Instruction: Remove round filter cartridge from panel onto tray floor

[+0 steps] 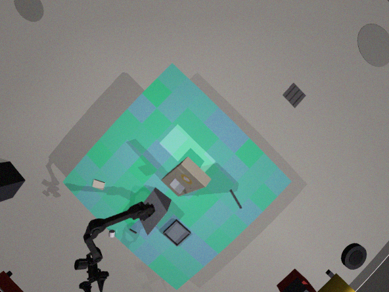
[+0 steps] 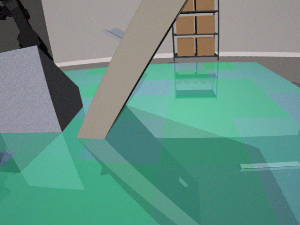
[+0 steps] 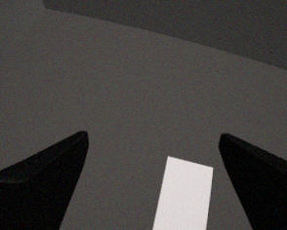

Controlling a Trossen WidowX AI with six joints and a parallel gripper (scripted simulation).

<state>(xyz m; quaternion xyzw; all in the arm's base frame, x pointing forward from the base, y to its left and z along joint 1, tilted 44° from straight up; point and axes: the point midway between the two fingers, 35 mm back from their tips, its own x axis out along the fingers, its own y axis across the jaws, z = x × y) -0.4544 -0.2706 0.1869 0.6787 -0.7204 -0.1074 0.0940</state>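
My gripper tip is now 86 cm short of the round grey filter cartridge, 16 cm above it and 9 cm to the right of it. Round my gripper tip: small beige box (50 cm to the left, 43 cm below, 27 cm ahead); dark-rimmed tray (43 cm below, 43 cm ahead, 19 cm to the right).
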